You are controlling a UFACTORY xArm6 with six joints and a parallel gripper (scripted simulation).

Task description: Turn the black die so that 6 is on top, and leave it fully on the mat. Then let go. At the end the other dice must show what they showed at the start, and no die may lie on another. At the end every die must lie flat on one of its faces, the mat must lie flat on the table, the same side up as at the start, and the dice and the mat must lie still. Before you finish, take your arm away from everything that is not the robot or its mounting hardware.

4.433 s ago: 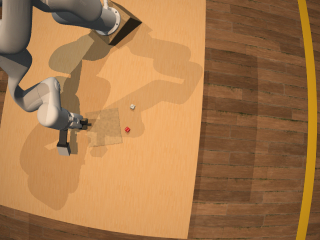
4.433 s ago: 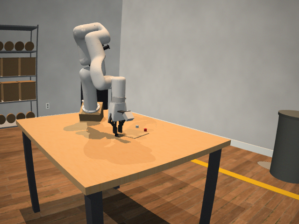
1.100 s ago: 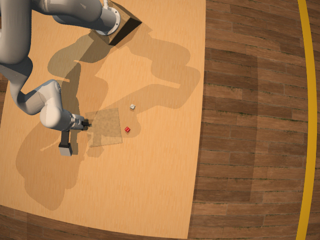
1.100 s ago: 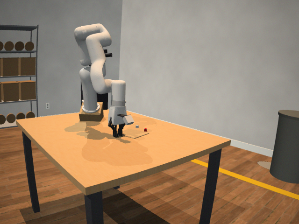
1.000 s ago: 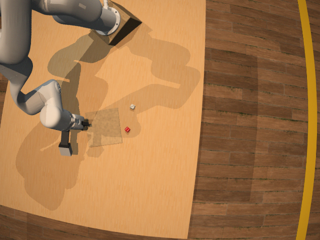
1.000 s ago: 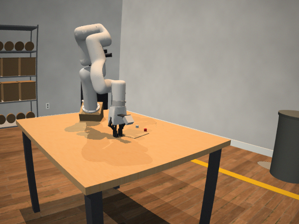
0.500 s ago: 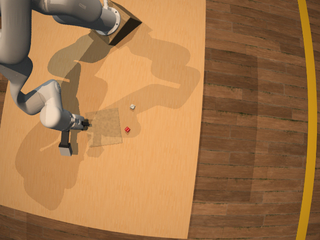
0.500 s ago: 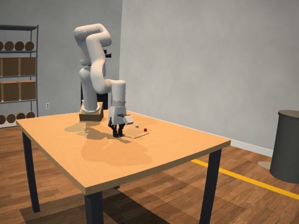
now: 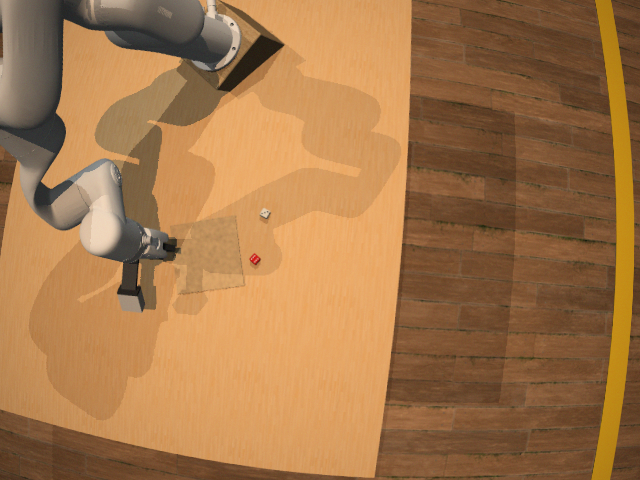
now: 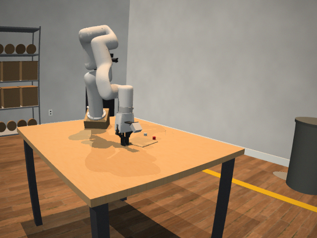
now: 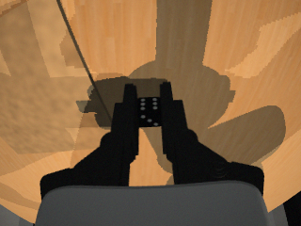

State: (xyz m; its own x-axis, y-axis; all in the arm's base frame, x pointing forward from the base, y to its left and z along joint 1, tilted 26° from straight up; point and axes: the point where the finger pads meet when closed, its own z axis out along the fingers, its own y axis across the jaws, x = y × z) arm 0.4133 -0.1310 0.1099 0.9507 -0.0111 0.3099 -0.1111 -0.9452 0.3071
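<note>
The tan mat lies 100 mm to the left of my hand, 20 mm below it and 20 mm ahead of it. Round my hand: red die 200 mm to the left, 40 mm ahead, 10 mm below; then black die 10 mm below, 10 mm behind; then white die 230 mm to the left, 50 mm behind, 10 mm below.
</note>
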